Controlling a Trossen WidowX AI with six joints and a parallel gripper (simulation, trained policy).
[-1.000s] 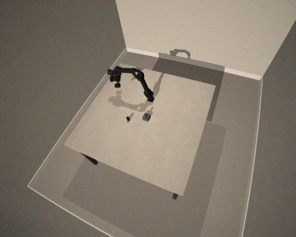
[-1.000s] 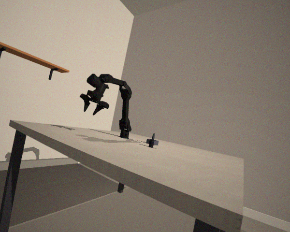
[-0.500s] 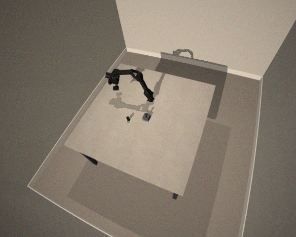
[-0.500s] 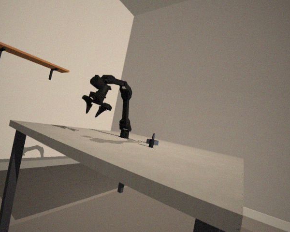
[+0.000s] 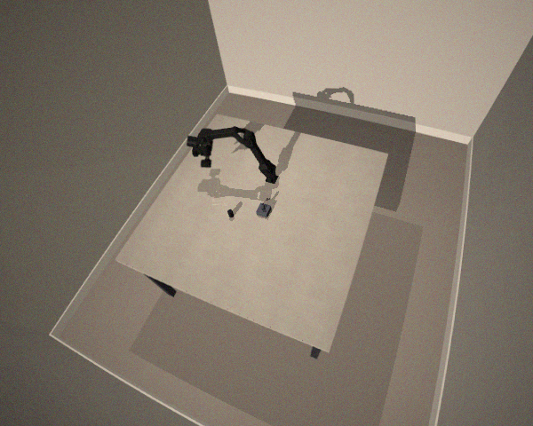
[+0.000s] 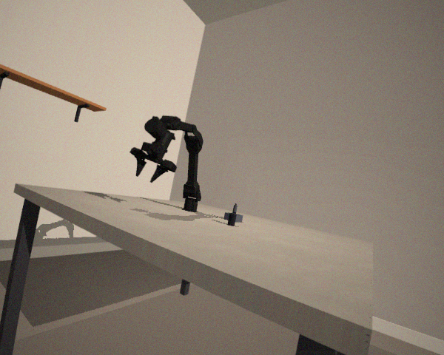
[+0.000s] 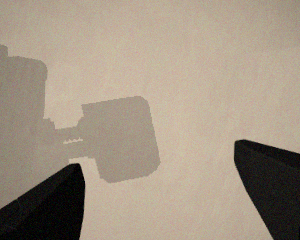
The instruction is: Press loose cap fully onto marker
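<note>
Now: the dark cap 27 cm to the left of my gripper tip, 26 cm ahead of it and 10 cm below it.
</note>
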